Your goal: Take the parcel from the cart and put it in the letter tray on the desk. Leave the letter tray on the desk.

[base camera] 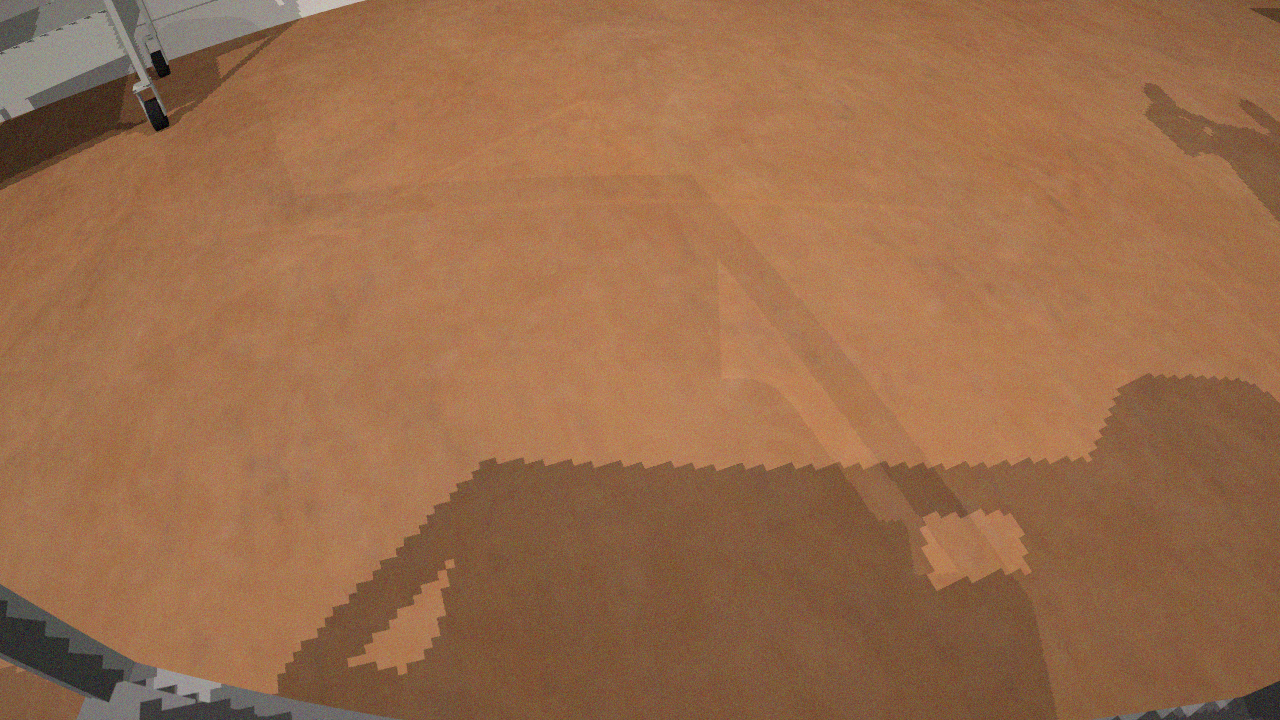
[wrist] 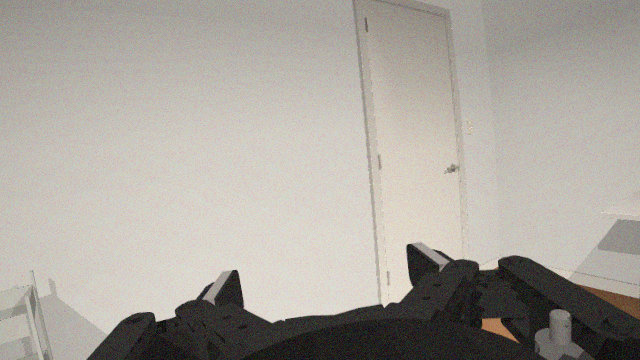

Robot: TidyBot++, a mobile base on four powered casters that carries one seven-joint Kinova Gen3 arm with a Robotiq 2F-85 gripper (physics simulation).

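Places are measured from the arm's base along level axes (x ahead, y left, z up), in millimetres.
Pixels of known places: gripper, fingertip midpoint: [wrist: 325, 276].
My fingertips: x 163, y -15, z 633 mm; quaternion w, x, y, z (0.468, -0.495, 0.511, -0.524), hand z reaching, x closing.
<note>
Behind a point stands the place of what it marks.
My gripper [wrist: 325, 276] {x 163, y -15, z 633 mm} is open, with its two fingers wide apart and wall and door behind them in the wrist view. Part of a white cart [base camera: 128, 42] {x 885, y 774, z -249 mm} [wrist: 40, 320] {x 1148, y 974, z 192 mm} shows: its leg and black casters at the upper left in the base view, its light frame at the lower left edge in the wrist view. The gripper is well apart from it. A corner of a white desk top [wrist: 627, 211] {x 1090, y -1522, z 324 mm} shows at the right edge of the wrist view. The parcel and the letter tray do not show in either view.
A closed door [wrist: 415, 125] {x 2017, y -910, z 843 mm} with a lever handle stands in the pale wall [wrist: 200, 150] {x 1517, y 365, z 778 mm}. A side wall [wrist: 565, 125] {x 1875, y -2016, z 763 mm} meets it at the right. Brown floor [base camera: 581, 313] {x 474, y 80, z -397 mm} spreads in front of the base, with the robot's shadow on the near part.
</note>
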